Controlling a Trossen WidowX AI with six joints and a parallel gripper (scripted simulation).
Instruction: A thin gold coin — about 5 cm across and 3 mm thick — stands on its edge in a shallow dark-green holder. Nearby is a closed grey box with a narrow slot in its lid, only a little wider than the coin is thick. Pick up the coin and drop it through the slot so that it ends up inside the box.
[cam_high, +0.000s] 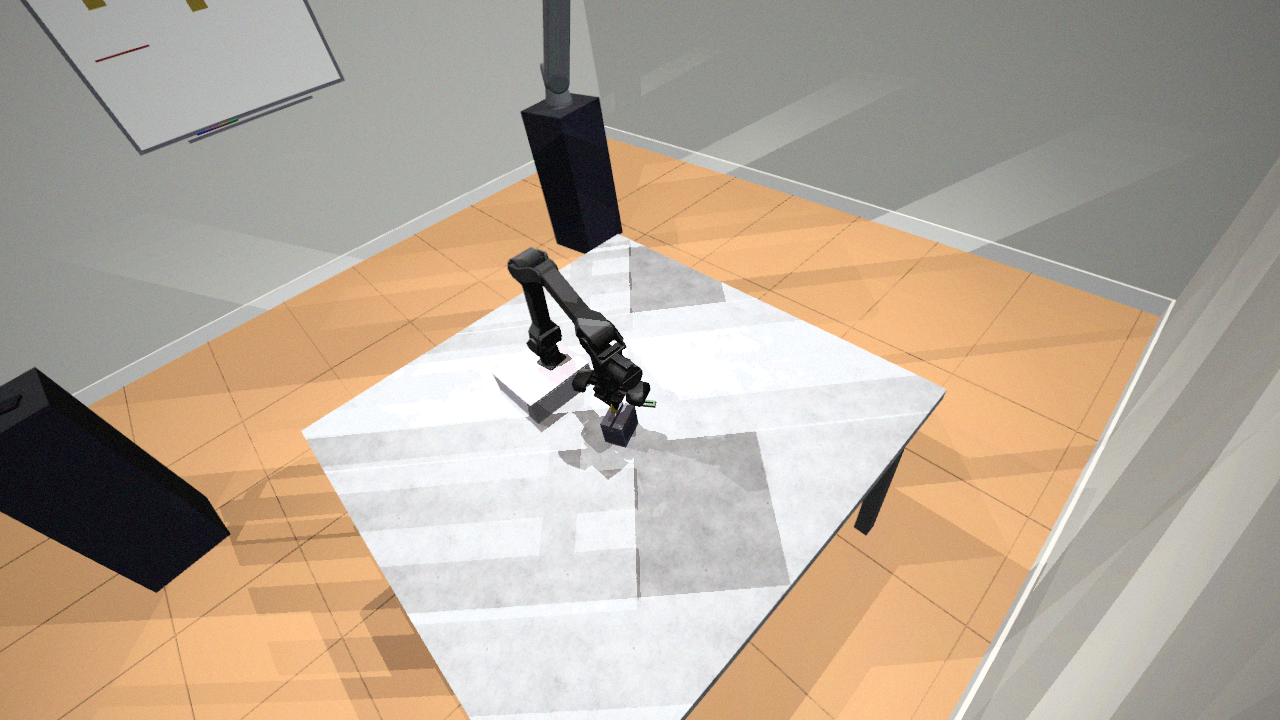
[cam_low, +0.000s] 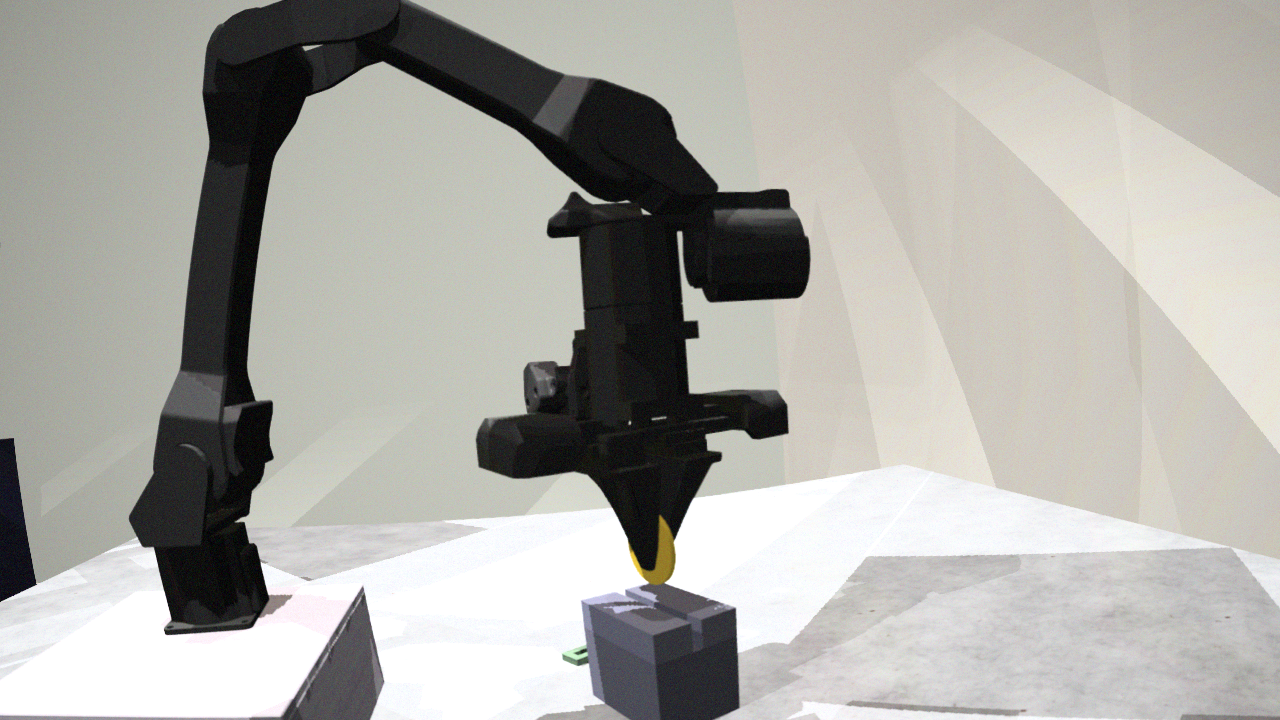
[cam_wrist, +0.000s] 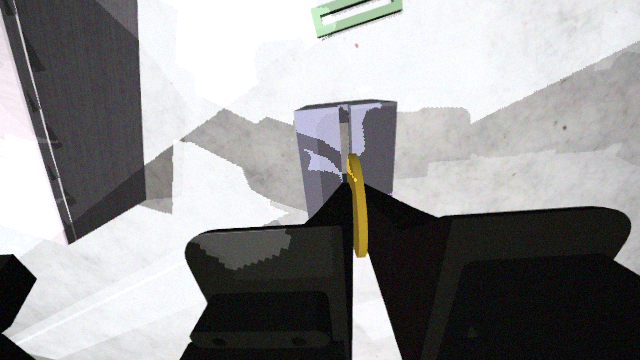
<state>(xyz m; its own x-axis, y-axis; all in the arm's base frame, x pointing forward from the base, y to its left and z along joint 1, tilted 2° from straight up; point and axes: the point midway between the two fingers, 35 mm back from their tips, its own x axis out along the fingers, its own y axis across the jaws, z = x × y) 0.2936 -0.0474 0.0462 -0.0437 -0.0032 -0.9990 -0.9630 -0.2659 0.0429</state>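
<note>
Now: the coin 10 mm above my gripper tip.
</note>
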